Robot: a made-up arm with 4 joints.
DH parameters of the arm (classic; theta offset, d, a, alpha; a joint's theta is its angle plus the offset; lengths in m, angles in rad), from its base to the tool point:
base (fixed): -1.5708 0.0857 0 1.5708
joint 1: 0 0.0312 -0.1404 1.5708
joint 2: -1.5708 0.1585 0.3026 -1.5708
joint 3: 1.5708 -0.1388 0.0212 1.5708
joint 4: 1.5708 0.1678 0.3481 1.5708
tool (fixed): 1.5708 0.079 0 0
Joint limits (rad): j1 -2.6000..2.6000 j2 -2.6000..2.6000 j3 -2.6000..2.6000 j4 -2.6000..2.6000
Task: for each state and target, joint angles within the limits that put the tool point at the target. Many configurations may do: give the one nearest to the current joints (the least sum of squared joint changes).
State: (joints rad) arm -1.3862 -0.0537 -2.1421 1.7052
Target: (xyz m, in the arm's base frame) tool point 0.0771 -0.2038 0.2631
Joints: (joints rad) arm -2.2700 0.7904 -2.6000 1.8702
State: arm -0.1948 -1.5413 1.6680 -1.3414
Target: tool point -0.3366 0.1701 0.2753
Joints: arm -0.3774 -1.4452 1.2187 -1.8606
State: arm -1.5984 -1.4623 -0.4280 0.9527
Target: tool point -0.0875 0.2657 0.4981
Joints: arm -2.1259 -1.6143 -1.1562 1.5518
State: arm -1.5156 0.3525 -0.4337 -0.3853
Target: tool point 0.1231 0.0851 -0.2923
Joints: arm -1.6095 0.9158 -0.3130 -0.1367
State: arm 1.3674 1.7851 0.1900 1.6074
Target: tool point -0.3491 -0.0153 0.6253
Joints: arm 2.1995 2.2901 0.6336 1.7833
